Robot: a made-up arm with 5 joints.
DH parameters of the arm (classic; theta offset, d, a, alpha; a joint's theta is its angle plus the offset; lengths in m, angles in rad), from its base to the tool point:
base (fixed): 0 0.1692 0 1.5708
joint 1: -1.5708 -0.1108 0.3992 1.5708
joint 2: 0.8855 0 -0.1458 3.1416
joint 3: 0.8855 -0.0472 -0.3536 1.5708
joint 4: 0 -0.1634 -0.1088 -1.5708
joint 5: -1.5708 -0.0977 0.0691 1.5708
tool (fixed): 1.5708 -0.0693 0 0
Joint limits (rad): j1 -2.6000..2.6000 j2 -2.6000..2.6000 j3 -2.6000..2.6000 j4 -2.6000..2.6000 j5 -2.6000..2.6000
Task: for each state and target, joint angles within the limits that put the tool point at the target. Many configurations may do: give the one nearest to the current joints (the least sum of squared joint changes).
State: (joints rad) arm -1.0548 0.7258 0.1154 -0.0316 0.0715
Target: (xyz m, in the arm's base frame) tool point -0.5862 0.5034 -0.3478
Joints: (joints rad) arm -0.6609 1.5328 -0.4720 0.0210 0.2177
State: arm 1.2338 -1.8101 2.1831 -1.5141 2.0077
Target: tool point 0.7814 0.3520 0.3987
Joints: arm 1.8385 -2.5779 1.8255 -1.1486 2.3842
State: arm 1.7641 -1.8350 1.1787 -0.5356 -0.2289
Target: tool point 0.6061 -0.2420 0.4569
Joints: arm 2.1719 -1.5860 1.1359 -0.5263 -0.1696
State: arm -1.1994 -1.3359 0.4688 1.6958 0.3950
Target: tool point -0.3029 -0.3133 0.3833
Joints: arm -1.9534 -1.8625 0.3883 1.2838 0.7184
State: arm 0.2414 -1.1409 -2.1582 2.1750 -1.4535
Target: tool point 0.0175 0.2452 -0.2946
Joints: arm 0.3669 -0.5736 -2.6000 2.1948 -1.9107
